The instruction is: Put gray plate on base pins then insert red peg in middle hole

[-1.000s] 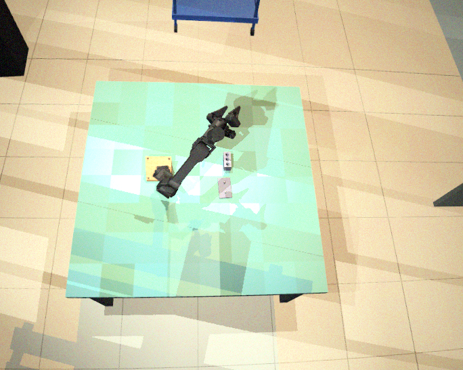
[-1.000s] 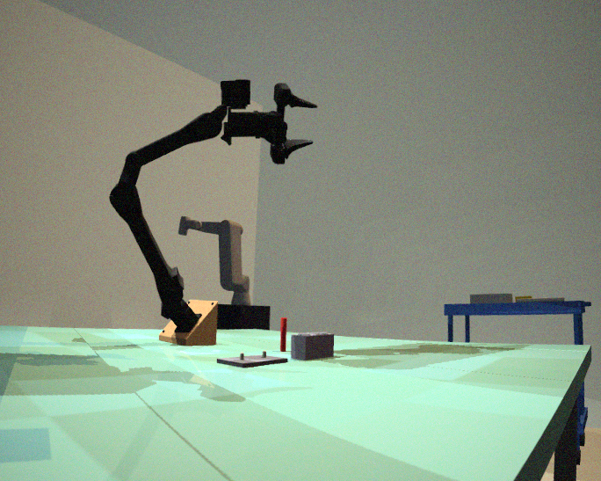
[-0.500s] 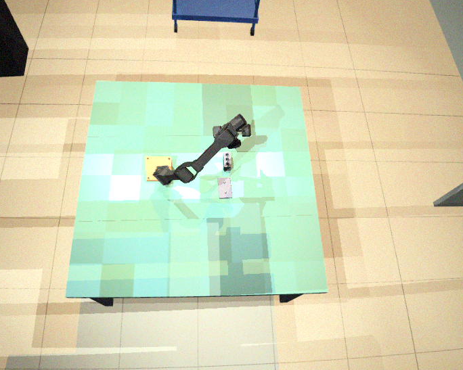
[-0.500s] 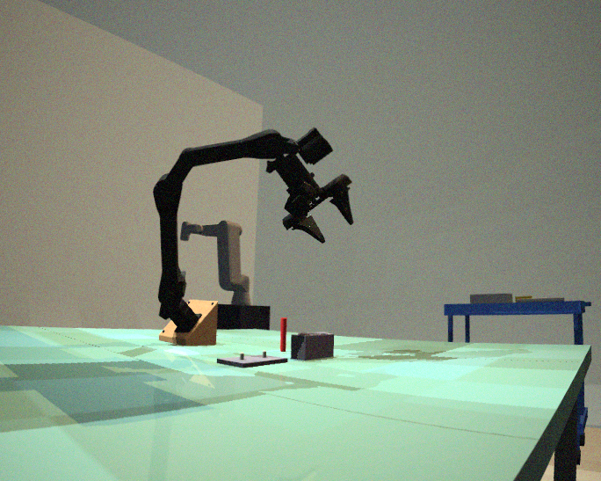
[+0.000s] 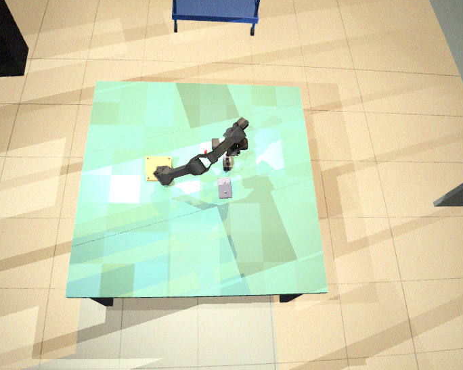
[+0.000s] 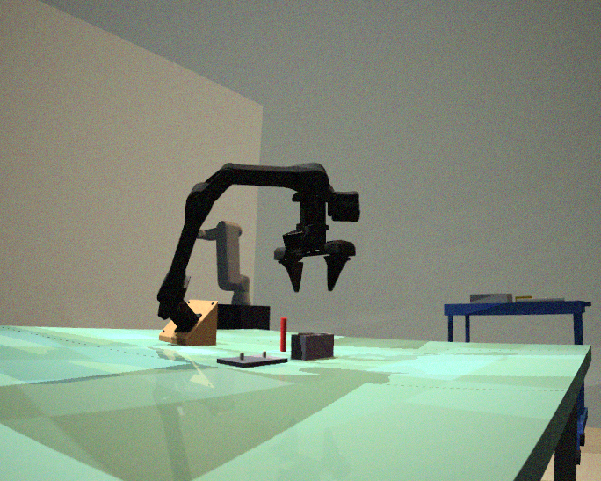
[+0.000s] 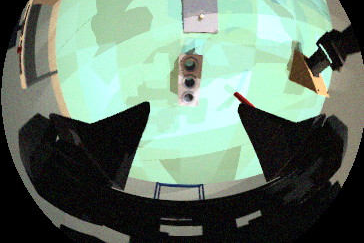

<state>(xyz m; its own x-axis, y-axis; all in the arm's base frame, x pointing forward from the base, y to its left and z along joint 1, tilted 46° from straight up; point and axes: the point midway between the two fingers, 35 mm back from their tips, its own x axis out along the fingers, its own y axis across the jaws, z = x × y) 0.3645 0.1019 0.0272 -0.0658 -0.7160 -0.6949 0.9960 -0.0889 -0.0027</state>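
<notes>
Now: the gray plate 10 cm below my gripper tip. Also, from my gripper tip: red peg 12 cm behind, 5 cm to the left, 10 cm below; then base 3 cm behind, 15 cm to the right, 13 cm below.
</notes>
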